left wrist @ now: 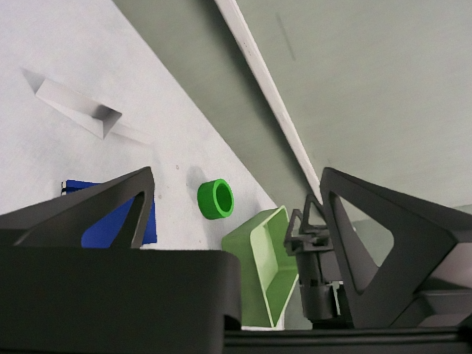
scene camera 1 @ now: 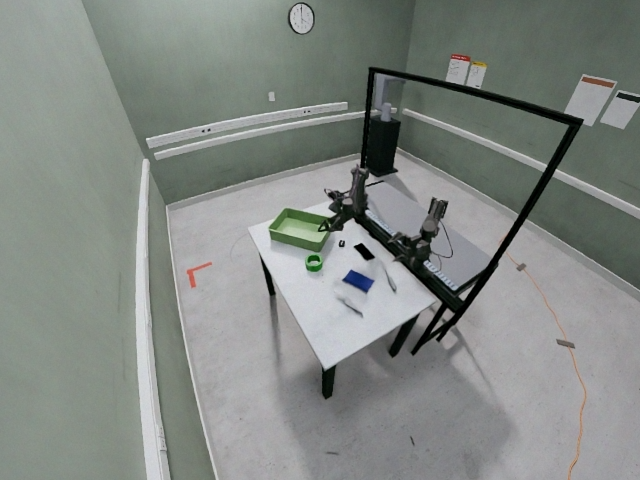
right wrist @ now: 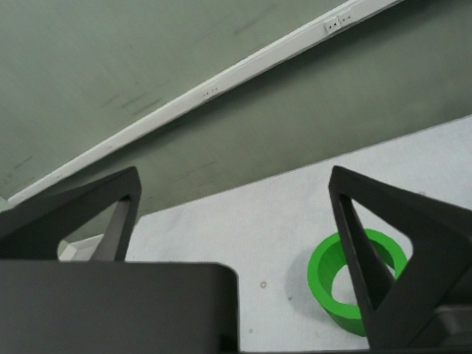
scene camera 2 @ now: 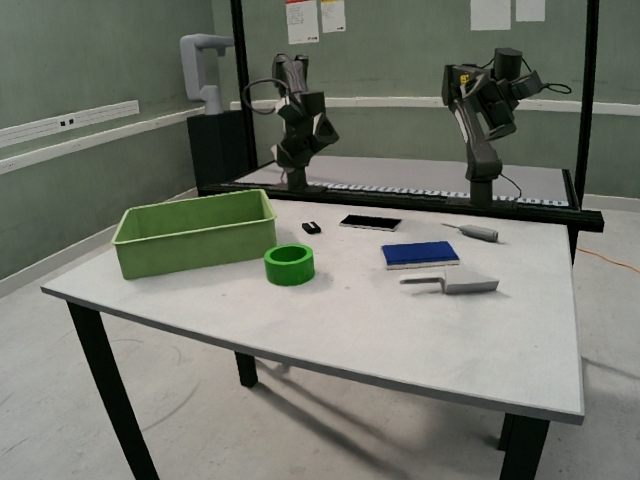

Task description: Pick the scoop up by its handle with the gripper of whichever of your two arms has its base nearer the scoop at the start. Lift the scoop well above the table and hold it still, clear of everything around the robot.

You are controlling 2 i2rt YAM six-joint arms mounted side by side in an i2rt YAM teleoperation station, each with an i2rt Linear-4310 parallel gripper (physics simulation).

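Frame: origin at the left arm's base, x ahead, y left, z up, level; centimetres.
Seen in the pictures: left gripper, fingertip midpoint: (left wrist: 237, 176) (scene camera 1: 390, 252) (scene camera 2: 476, 119); right gripper, fingertip midpoint: (left wrist: 302, 202) (scene camera 1: 323, 230) (right wrist: 234, 176) (scene camera 2: 296, 150); left arm's base, origin of the base link: (scene camera 1: 417, 266) (scene camera 2: 481, 205); right arm's base, origin of the base link: (scene camera 1: 360, 214) (scene camera 2: 297, 190).
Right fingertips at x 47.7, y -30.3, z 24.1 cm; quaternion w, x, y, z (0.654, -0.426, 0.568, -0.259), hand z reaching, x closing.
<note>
Offsets run from my right fingertips to a thing's top centre. "spot": to the spot under its first point.
The light grey scoop {dz -19.1, dx +2.6, dy +31.4 cm} (scene camera 2: 470, 282) (left wrist: 75, 106) lies on the table with its handle {spot: dz -22.6, dx +3.3, dy +26.4 cm} (scene camera 2: 421, 279) toward the green ring, in front of the blue sponge. It shows faintly in scene camera 1 (scene camera 1: 353, 307). Part of a whitish thing, apparently the scoop, shows behind a finger in the right wrist view. My left gripper (left wrist: 237, 176) (scene camera 1: 393, 249) is open and empty, high above the table and well apart from the scoop. My right gripper (right wrist: 234, 176) (left wrist: 302, 202) is open and empty, raised on the green bin's side, far from the scoop.
A blue sponge {dz -23.4, dx -10.3, dy +22.2 cm} (scene camera 2: 419, 253) (scene camera 1: 358, 280) lies just behind the scoop. A green ring {dz -19.9, dx +5.9, dy -0.5 cm} (scene camera 2: 289, 265) (scene camera 1: 313, 262) and a green bin {dz -15.6, dx +0.3, dy -29.9 cm} (scene camera 2: 199, 250) (scene camera 1: 294, 238) stand at the left. A phone {dz -23.9, dx -26.4, dy +4.8 cm} (scene camera 2: 370, 222), a small black item {dz -23.2, dx -18.2, dy -8.4 cm} (scene camera 2: 311, 227) and a grey-handled tool {dz -22.0, dx -26.2, dy +30.1 cm} (scene camera 2: 479, 232) lie farther back.
</note>
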